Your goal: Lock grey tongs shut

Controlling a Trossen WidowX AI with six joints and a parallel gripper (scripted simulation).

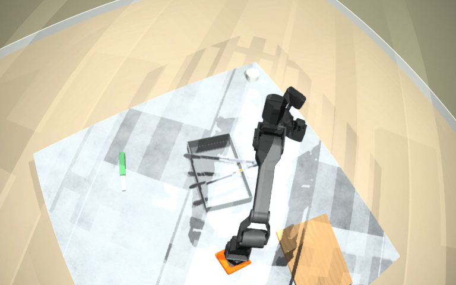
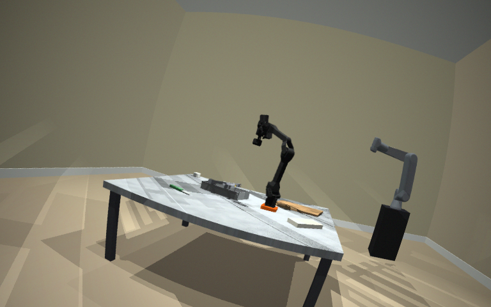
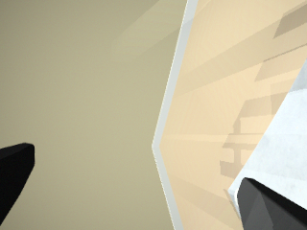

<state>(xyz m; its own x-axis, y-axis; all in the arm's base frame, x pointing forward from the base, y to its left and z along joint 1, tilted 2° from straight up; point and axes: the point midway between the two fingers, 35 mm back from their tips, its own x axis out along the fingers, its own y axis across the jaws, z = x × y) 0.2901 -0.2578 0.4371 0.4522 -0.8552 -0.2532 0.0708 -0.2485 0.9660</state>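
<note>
Now: gripper tip 80 mm short of the grey roasting tin, 200 mm to the right of it and 430 mm above it. The rest, counted from my gripper tip: small white cylinder (530 mm ahead, 180 mm to the right, 440 mm below); then green-handled tool (210 mm ahead, 580 mm to the left, 450 mm below); then wooden board (440 mm behind, 10 mm to the right, 450 mm below).
</note>
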